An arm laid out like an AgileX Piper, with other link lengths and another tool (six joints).
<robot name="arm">
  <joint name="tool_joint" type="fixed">
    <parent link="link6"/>
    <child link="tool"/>
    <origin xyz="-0.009 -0.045 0.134" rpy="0.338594 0 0.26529"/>
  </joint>
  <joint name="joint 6" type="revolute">
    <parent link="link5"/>
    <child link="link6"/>
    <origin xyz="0 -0.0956 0" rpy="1.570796 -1.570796 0"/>
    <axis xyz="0 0 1"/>
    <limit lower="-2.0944" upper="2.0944"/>
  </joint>
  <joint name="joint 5" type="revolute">
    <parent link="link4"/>
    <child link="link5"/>
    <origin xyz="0 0 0" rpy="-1.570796 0 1.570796"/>
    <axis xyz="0 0 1"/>
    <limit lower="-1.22" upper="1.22"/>
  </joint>
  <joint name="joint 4" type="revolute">
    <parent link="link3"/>
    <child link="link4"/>
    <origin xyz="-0.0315 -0.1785 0" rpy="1.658 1.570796 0"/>
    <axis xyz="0 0 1"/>
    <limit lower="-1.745" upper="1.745"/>
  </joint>
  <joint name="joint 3" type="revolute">
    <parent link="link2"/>
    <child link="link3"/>
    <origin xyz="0.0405 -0.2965 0" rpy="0 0 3.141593"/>
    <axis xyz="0 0 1"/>
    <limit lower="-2.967" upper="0"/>
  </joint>
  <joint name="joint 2" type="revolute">
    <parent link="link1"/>
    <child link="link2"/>
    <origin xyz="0 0 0" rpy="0 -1.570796 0"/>
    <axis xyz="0 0 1"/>
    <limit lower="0" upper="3.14"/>
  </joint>
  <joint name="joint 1" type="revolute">
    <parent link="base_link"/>
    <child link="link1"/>
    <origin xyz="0 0 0.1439" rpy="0 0 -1.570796"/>
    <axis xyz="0 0 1"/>
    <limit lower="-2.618" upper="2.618"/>
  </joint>
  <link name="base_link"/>
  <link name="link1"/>
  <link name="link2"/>
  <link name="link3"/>
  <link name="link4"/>
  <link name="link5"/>
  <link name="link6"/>
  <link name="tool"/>
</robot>
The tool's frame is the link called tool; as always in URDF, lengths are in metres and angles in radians.
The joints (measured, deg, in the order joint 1, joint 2, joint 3, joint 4, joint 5, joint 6), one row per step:
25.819, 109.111, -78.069, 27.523, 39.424, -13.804
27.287, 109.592, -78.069, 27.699, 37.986, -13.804
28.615, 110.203, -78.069, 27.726, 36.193, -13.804
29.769, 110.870, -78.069, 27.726, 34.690, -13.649
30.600, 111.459, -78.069, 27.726, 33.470, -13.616
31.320, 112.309, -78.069, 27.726, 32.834, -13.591
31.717, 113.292, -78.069, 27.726, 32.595, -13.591
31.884, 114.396, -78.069, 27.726, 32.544, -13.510
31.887, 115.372, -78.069, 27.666, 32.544, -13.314
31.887, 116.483, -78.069, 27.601, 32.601, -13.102
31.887, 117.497, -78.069, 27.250, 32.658, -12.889
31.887, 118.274, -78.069, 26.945, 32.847, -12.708
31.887, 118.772, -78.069, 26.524, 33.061, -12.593
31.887, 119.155, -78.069, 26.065, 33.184, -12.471
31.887, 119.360, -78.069, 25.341, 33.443, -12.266
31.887, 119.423, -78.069, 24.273, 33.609, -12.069
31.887, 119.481, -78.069, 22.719, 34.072, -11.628
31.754, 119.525, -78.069, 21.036, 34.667, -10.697
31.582, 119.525, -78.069, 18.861, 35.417, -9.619
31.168, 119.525, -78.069, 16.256, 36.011, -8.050
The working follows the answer.
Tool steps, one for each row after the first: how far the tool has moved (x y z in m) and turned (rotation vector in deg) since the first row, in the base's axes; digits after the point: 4 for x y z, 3 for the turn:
-0.0003, 0.0090, -0.0018, 0.232, -0.771, 0.792
0.0012, 0.0172, -0.0043, 0.375, -1.798, 1.365
0.0020, 0.0243, -0.0074, 0.461, -2.461, 1.771
0.0030, 0.0294, -0.0102, 0.484, -3.004, 2.076
0.0020, 0.0335, -0.0154, 0.237, -2.812, 2.522
0.0007, 0.0355, -0.0219, -0.192, -2.173, 2.831
-0.0006, 0.0361, -0.0294, -0.713, -1.229, 2.922
-0.0013, 0.0357, -0.0360, -1.199, -0.324, 2.801
-0.0024, 0.0350, -0.0436, -1.768, 0.752, 2.689
-0.0034, 0.0336, -0.0508, -2.495, 1.620, 2.730
-0.0047, 0.0323, -0.0563, -3.108, 2.407, 2.825
-0.0058, 0.0308, -0.0601, -3.684, 2.897, 3.047
-0.0063, 0.0293, -0.0630, -4.206, 3.194, 3.248
-0.0070, 0.0272, -0.0650, -4.840, 3.381, 3.572
-0.0068, 0.0244, -0.0663, -5.630, 3.211, 4.054
-0.0073, 0.0201, -0.0679, -6.789, 3.194, 4.692
-0.0078, 0.0149, -0.0694, -7.962, 3.432, 4.868
-0.0081, 0.0080, -0.0708, -9.496, 3.607, 5.166
-0.0065, -0.0009, -0.0722, -11.196, 3.648, 4.929

Tool pose at each row, in the base's axes (x y z in m, rotation vector in deg; rounded; the steps above come from the unrounded poses):
0.3020, 0.2183, 0.1296, -101.587, -123.496, -24.323
0.3017, 0.2273, 0.1278, -100.668, -124.511, -25.114
0.3032, 0.2354, 0.1253, -100.077, -125.572, -26.124
0.3040, 0.2425, 0.1222, -99.650, -126.285, -26.761
0.3050, 0.2477, 0.1194, -99.353, -126.874, -27.244
0.3040, 0.2518, 0.1142, -98.936, -127.243, -26.694
0.3027, 0.2538, 0.1077, -98.713, -127.309, -25.555
0.3015, 0.2544, 0.1003, -98.750, -127.046, -24.081
0.3007, 0.2539, 0.0936, -99.013, -126.616, -22.738
0.2996, 0.2533, 0.0860, -99.274, -126.117, -21.145
0.2986, 0.2519, 0.0789, -99.459, -125.959, -19.558
0.2973, 0.2506, 0.0733, -99.528, -125.826, -18.154
0.2963, 0.2491, 0.0695, -99.475, -125.972, -17.040
0.2957, 0.2476, 0.0666, -99.448, -126.205, -16.171
0.2950, 0.2455, 0.0646, -99.348, -126.670, -15.257
0.2953, 0.2426, 0.0633, -99.197, -127.593, -14.478
0.2947, 0.2384, 0.0618, -99.003, -128.722, -13.124
0.2942, 0.2331, 0.0603, -99.311, -129.314, -11.615
0.2939, 0.2262, 0.0588, -99.644, -130.227, -9.741
0.2956, 0.2173, 0.0574, -100.708, -130.906, -7.927

